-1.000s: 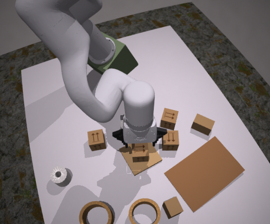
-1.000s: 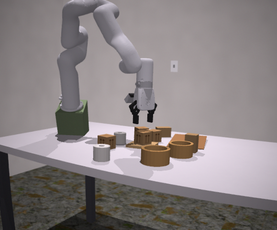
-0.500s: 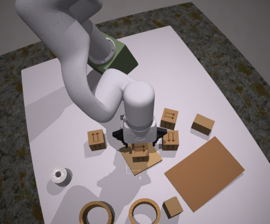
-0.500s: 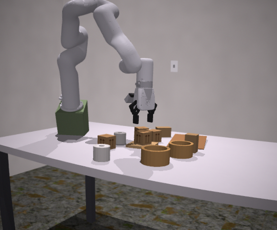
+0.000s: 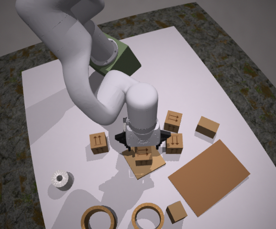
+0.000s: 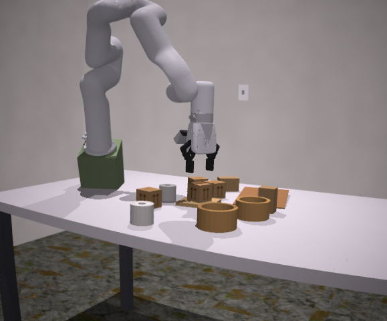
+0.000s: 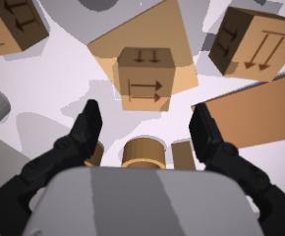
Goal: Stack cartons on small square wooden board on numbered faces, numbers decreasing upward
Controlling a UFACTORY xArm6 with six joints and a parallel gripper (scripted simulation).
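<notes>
Now: hand 100 mm past the carton, 150 mm to the right of it and 90 mm above it. From my hand the other things lie so: plain brown box 30 mm behind, 280 mm to the left, 90 mm below.
</notes>
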